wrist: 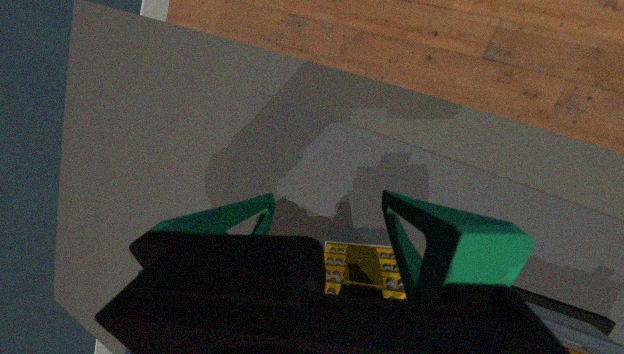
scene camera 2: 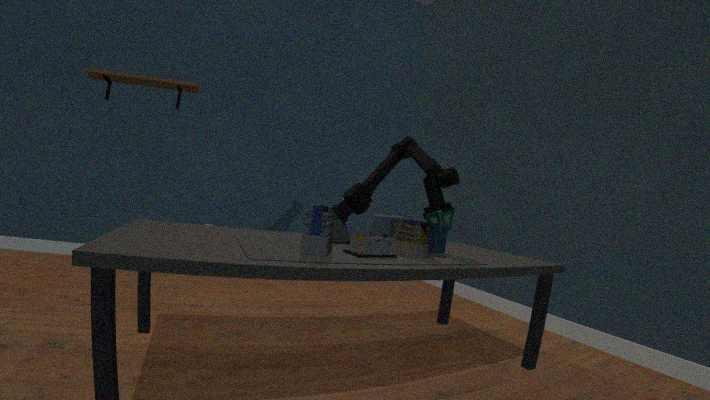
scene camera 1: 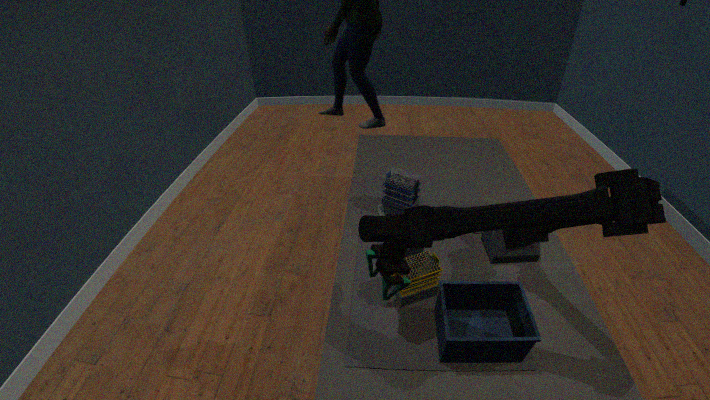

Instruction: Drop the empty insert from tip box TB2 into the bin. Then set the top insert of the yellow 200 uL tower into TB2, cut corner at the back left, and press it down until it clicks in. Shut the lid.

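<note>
My gripper (scene camera 1: 378, 286) (scene camera 2: 440, 228) (wrist: 325, 198) has green fingers and is open, nothing between them. It points down beside the yellow tower (scene camera 1: 424, 274) (scene camera 2: 411, 233) (wrist: 364, 260), at its table-edge side. The tower's stacked inserts stand on a pale base; their tip rows show in the wrist view. A low clear box (scene camera 2: 374, 246), seemingly TB2, stands with its lid (scene camera 2: 384, 223) raised and some yellow at its rim. The arm hides it in scene camera 1. The dark blue bin (scene camera 1: 487, 350) (scene camera 2: 437, 241) stands beside the tower; whether an insert lies inside is too dark to tell.
A blue tower (scene camera 1: 401, 190) (scene camera 2: 317, 221) stands on the far side of the arm in scene camera 1. The arm (scene camera 1: 500, 218) (scene camera 2: 382, 170) reaches across the grey table (scene camera 2: 200, 245). A person (scene camera 1: 352, 55) stands beyond the table. A wall shelf (scene camera 2: 142, 80) hangs at the left.
</note>
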